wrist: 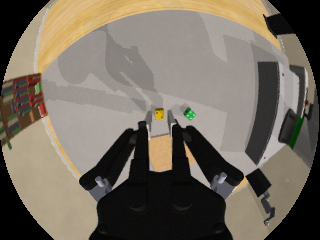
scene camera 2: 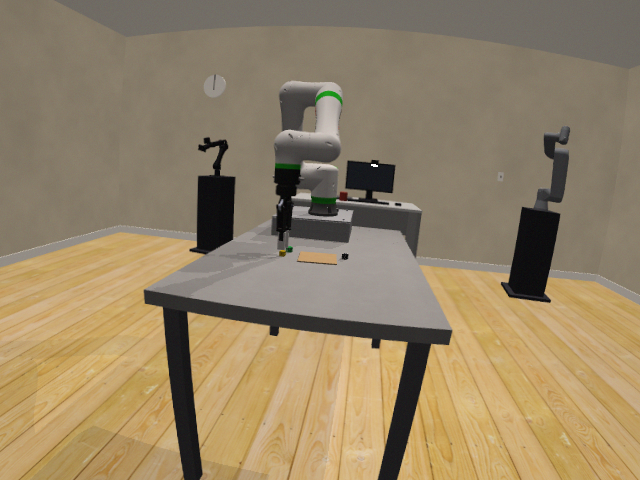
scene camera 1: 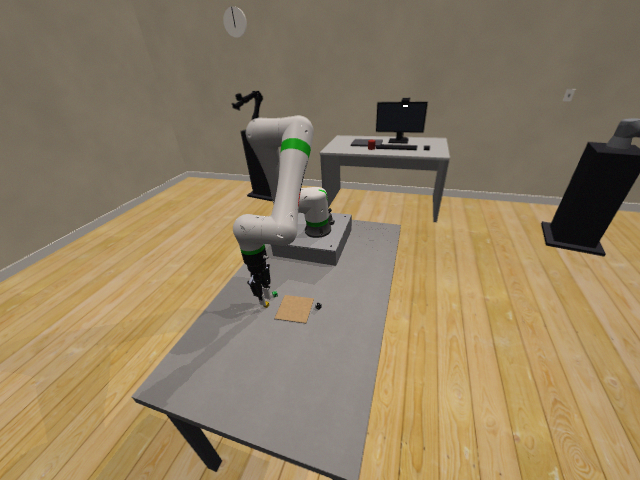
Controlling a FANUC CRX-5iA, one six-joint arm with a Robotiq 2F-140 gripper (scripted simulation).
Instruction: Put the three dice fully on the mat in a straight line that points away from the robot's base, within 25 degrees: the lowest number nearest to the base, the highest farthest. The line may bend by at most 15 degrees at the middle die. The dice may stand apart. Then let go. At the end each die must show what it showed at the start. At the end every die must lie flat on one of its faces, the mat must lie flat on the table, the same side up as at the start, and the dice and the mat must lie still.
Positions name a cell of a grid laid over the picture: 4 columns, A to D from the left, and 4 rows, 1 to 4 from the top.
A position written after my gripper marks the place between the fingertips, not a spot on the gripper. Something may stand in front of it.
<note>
In view: my gripper (scene camera 2: B3) and a tan mat (scene camera 1: B3).
The tan mat shows as well in the wrist view (wrist: C3). My gripper is seen too in the wrist view (wrist: B2).
</note>
